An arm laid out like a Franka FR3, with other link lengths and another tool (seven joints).
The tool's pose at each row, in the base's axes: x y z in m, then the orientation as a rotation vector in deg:
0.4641 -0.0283 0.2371 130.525 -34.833 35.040
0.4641 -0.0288 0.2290 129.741 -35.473 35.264
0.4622 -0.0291 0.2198 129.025 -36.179 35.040
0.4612 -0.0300 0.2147 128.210 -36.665 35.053
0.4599 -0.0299 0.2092 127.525 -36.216 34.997
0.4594 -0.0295 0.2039 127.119 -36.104 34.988
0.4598 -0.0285 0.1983 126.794 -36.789 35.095
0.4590 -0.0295 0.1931 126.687 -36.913 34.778
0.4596 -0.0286 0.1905 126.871 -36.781 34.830
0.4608 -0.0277 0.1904 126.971 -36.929 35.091
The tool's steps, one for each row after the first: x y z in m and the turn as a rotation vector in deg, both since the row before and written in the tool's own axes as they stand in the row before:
-0.0045 -0.0037 0.0056 -0.638 0.218 0.540
-0.0068 -0.0033 0.0057 -0.734 -0.110 0.449
-0.0035 -0.0014 0.0037 -0.734 0.144 0.371
-0.0043 -0.0021 0.0031 -0.635 0.362 -0.328
-0.0036 -0.0027 0.0029 -0.369 0.178 -0.075
-0.0033 -0.0038 0.0028 -0.261 -0.047 0.538
-0.0035 -0.0016 0.0038 -0.213 -0.201 -0.014
-0.0013 -0.0023 0.0010 0.186 0.011 -0.083
0.0006 -0.0013 -0.0004 0.184 0.076 0.191

